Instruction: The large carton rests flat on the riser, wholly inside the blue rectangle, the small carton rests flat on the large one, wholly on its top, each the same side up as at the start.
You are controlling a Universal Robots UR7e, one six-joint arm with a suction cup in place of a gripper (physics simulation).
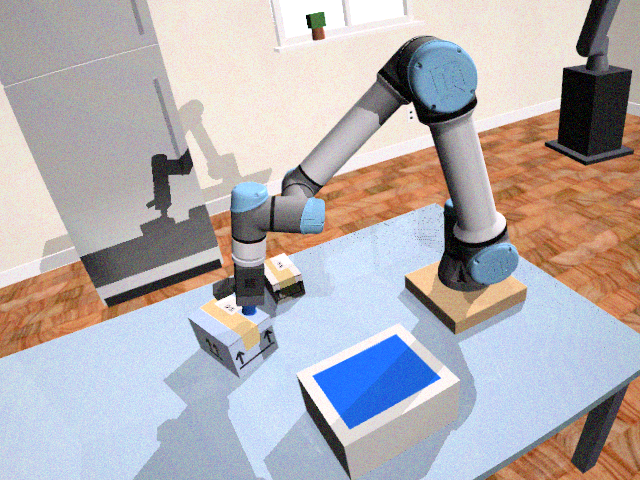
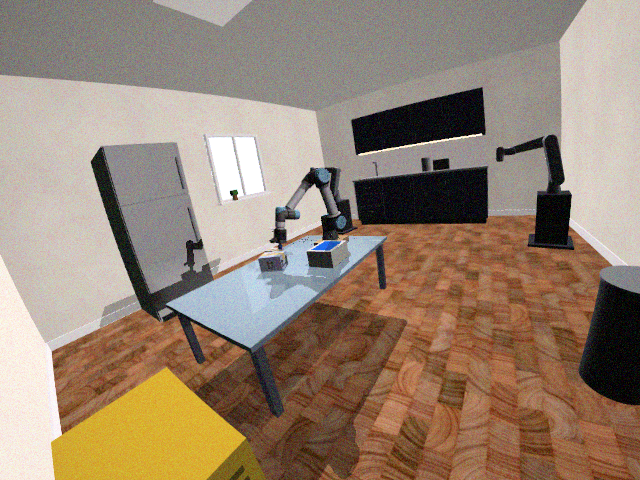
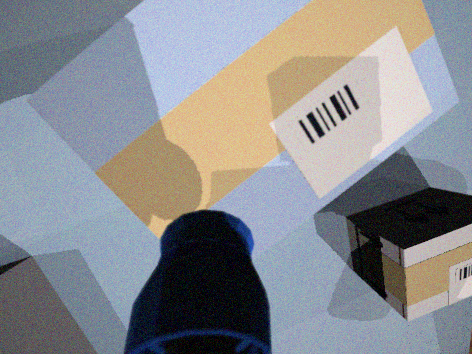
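The large carton (image 1: 232, 340) (image 2: 271, 261) (image 3: 199, 53) stands upright on the table, left of the riser, with a tan tape strip and a barcode label on its top. My suction cup (image 1: 249, 310) (image 2: 279, 245) (image 3: 206, 225) hangs just above that top, near the tape, holding nothing. The small carton (image 1: 284, 273) (image 3: 392, 270) lies flat on the table just behind the large one. The white riser (image 1: 404, 424) (image 2: 328, 259) stands at the front right; its blue rectangle (image 1: 375, 376) (image 2: 327, 246) is bare.
The arm's wooden base block (image 1: 466, 305) sits at the table's right. The light blue table (image 1: 137, 381) (image 2: 237, 305) ends close to the riser's front. A grey fridge (image 1: 123, 143) stands behind at the left. A yellow box (image 2: 151, 429) is on the floor.
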